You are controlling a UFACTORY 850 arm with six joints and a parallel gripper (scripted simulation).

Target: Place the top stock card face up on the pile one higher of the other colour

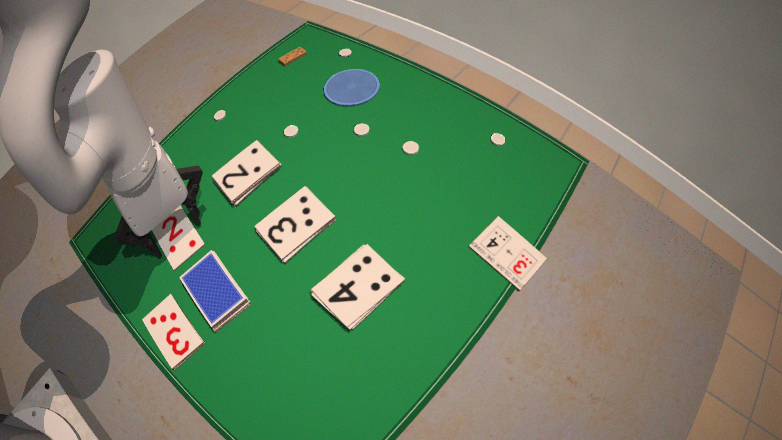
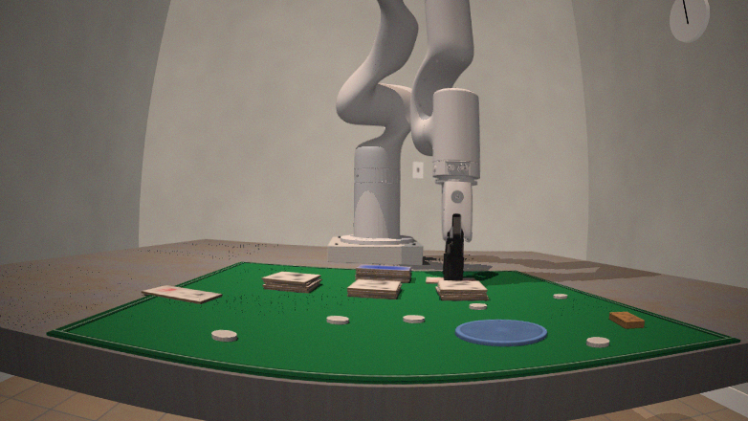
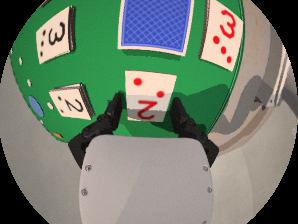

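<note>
Right now my hand is 20 mm above the card. Also, from my hand: green card cloth: 150 mm ahead, 130 mm to the right, 30 mm below.
</note>
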